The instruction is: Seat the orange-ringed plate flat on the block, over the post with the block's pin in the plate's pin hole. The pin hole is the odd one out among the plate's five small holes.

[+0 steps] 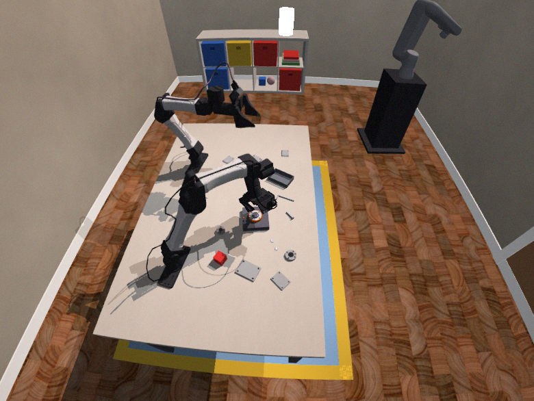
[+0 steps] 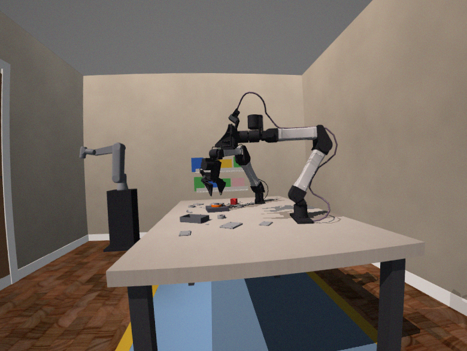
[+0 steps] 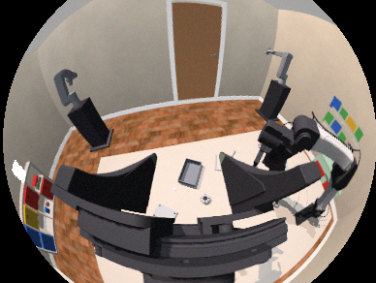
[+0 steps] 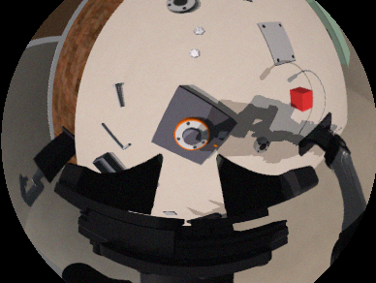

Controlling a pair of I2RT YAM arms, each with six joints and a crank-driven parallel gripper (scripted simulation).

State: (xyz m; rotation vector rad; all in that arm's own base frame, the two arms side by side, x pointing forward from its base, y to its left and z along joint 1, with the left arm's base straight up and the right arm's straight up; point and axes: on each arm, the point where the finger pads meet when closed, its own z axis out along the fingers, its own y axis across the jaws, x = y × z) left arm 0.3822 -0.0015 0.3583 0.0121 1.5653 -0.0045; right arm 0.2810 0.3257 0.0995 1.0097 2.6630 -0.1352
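Right now the dark block is 3 cm behind my right hand and 8 cm below it. From my right hand the other things lie so: hex key (13 cm ahead, 13 cm to the left, 10 cm below); then bolt (17 cm ahead, 1 cm to the left, 9 cm below); then red cube (15 cm behind, 21 cm to the right, 8 cm below).
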